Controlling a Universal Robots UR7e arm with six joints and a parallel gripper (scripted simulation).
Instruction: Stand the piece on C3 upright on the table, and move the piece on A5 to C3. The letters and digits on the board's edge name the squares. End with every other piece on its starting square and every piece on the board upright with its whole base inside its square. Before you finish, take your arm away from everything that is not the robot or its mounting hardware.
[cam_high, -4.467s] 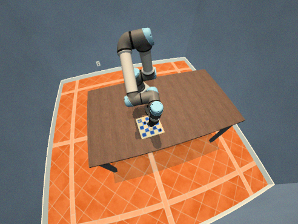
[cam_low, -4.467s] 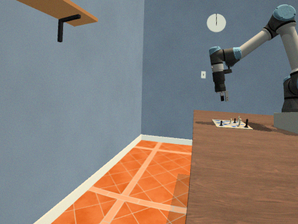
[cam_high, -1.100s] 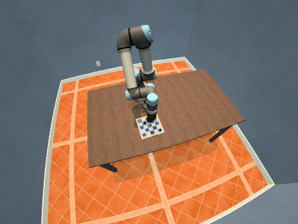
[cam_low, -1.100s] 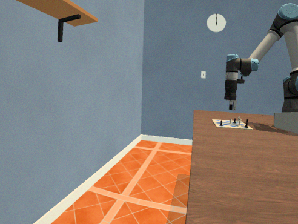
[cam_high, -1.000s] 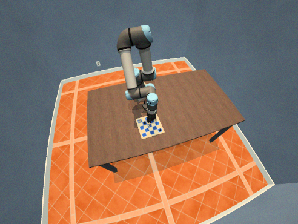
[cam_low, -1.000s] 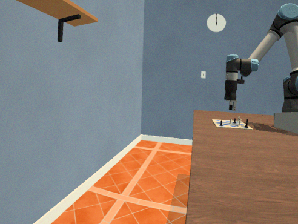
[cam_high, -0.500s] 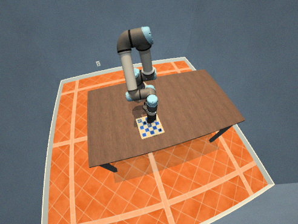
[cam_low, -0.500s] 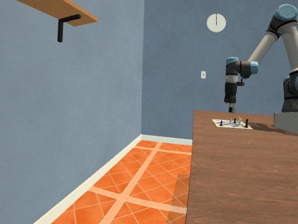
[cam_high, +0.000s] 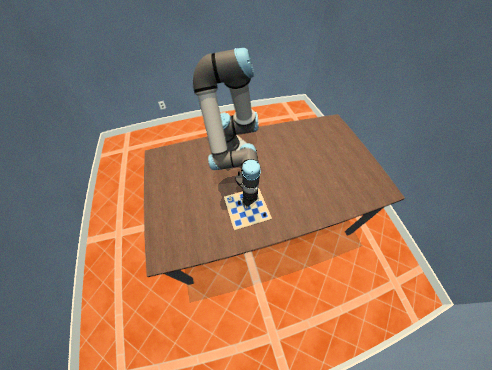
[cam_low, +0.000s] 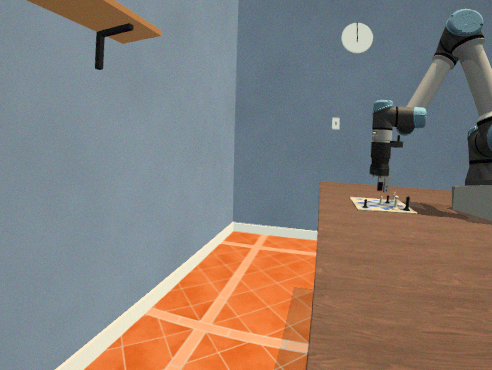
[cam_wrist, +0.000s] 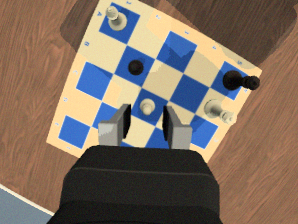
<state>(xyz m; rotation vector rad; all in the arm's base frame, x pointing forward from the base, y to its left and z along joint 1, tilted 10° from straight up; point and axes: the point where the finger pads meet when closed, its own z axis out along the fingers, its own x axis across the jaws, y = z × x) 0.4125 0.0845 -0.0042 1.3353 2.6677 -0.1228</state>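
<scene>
Right now the small white piece is 50 mm below my hand. The rest, counted from my hand: tall black piece (90 mm behind, 60 mm to the left, 40 mm below); then cream chessboard (70 mm below).
</scene>
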